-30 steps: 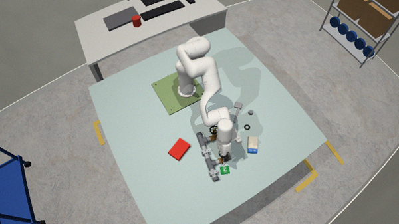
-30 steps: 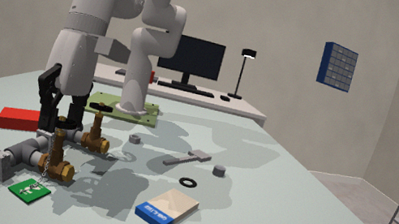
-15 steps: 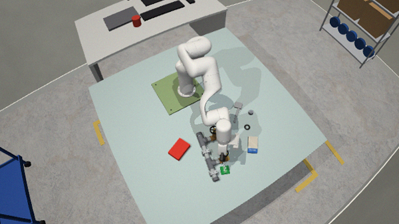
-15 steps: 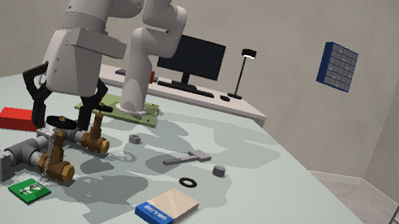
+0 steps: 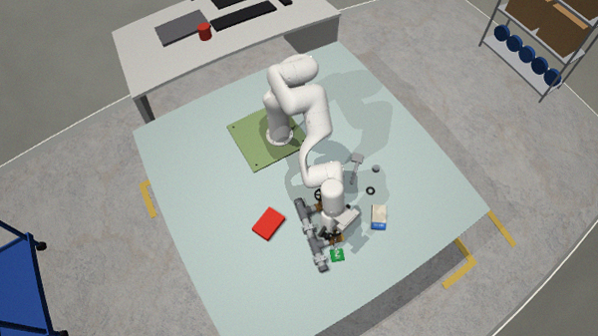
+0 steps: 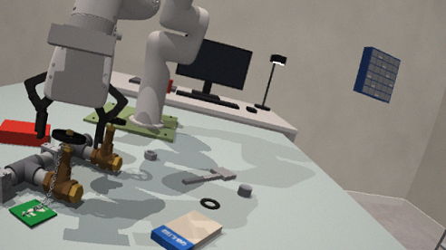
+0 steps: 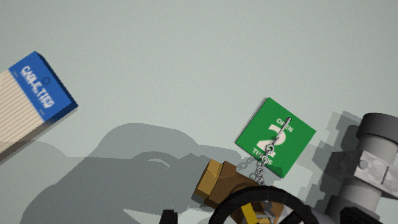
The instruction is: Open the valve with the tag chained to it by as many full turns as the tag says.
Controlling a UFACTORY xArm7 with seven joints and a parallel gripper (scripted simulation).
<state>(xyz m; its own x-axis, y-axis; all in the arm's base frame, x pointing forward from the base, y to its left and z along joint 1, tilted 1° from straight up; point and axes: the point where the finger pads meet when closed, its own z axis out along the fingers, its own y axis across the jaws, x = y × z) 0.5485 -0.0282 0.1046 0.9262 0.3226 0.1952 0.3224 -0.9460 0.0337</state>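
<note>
The green tag lies 10 cm below my hand, 8 cm ahead of it and 2 cm to the right of it. Also, from my hand: box (22 cm to the left, 10 cm below, 1 cm ahead); nut (28 cm behind, 10 cm to the left, 10 cm below); red block (20 cm to the right, 17 cm behind, 9 cm below).
</note>
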